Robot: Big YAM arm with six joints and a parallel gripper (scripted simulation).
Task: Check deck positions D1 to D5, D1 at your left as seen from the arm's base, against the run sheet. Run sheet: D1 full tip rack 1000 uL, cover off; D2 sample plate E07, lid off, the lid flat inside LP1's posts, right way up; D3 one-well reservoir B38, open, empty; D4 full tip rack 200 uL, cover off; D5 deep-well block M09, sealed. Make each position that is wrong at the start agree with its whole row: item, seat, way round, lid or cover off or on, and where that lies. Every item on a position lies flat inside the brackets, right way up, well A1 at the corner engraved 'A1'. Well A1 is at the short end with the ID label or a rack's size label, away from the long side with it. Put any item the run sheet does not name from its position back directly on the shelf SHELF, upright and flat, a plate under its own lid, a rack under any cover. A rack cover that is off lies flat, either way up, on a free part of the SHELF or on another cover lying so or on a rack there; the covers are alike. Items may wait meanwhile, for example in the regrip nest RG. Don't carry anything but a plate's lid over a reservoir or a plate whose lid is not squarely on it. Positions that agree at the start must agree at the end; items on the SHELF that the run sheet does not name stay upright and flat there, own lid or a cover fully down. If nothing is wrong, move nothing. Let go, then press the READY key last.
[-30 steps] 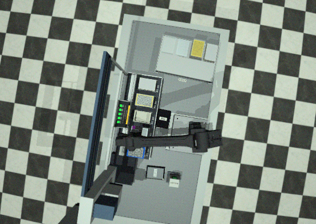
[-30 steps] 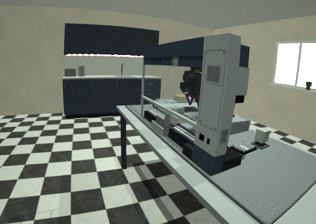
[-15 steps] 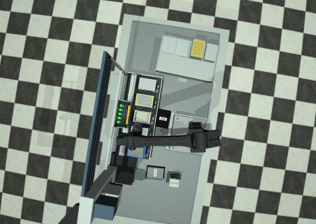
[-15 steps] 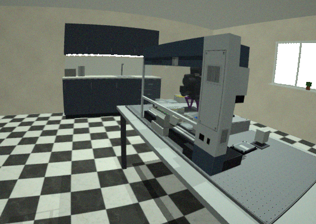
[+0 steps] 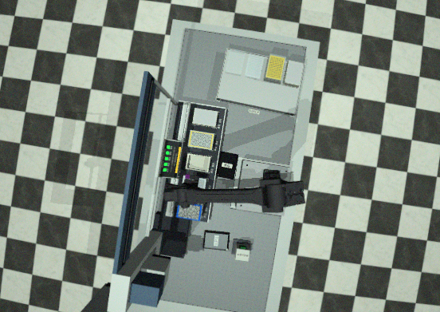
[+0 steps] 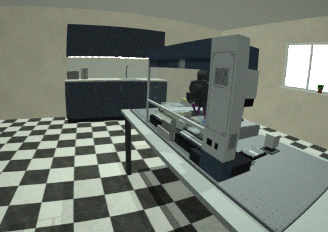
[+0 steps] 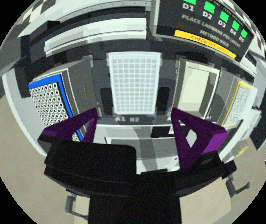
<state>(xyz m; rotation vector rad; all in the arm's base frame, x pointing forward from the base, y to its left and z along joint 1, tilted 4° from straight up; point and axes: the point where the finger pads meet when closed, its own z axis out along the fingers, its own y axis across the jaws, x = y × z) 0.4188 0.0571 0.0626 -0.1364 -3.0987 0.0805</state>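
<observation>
The clear plate lies 9 cm below my hand. From my hand the other things lie so: cream reservoir 12 cm to the right, 9 cm below, 2 cm behind; then clear rack cover 25 cm to the right, 3 cm below, 3 cm behind; then blue-framed tip rack 12 cm to the left, 3 cm below.
</observation>
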